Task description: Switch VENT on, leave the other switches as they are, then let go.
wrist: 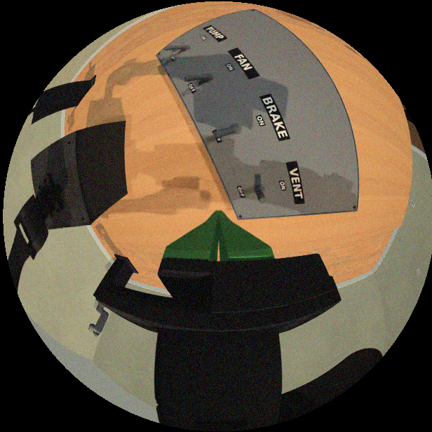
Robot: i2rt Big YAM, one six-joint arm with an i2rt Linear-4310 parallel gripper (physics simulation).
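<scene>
The grey switch panel [320,100] lies on the table, with switches labelled PUMP, FAN, BRAKE and VENT. The VENT switch [258,187] is a small dark lever between its OFF and ON tags, both uncovered; which way it leans is hard to tell. The BRAKE lever [227,131] partly covers its OFF tag. The FAN lever [200,79] and PUMP lever [176,49] show near their OFF tags. My gripper [218,216] is shut and empty, its green fingertips apart from the VENT switch, just off the panel's lower left corner in the view.
The orange wooden table [150,165] surrounds the panel, with arm shadows falling across both. A black boxy part [100,172] shows at the left, with a smaller black piece [62,99] above it. The table's pale edge runs near the bottom of the tabletop.
</scene>
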